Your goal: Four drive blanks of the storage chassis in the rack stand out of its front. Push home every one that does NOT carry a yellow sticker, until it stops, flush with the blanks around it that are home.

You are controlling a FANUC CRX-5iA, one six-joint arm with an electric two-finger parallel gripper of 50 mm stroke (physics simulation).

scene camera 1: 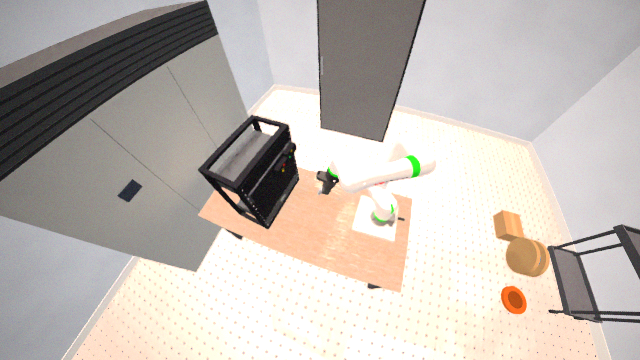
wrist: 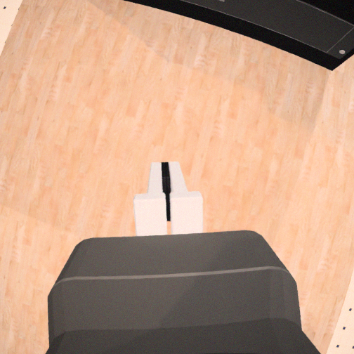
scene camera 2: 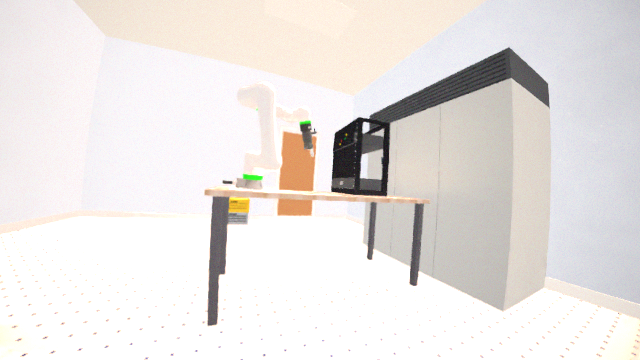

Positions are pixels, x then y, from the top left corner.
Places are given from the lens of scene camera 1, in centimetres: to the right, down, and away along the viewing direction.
black rack (scene camera 1: 248, 172): -36, -4, 90
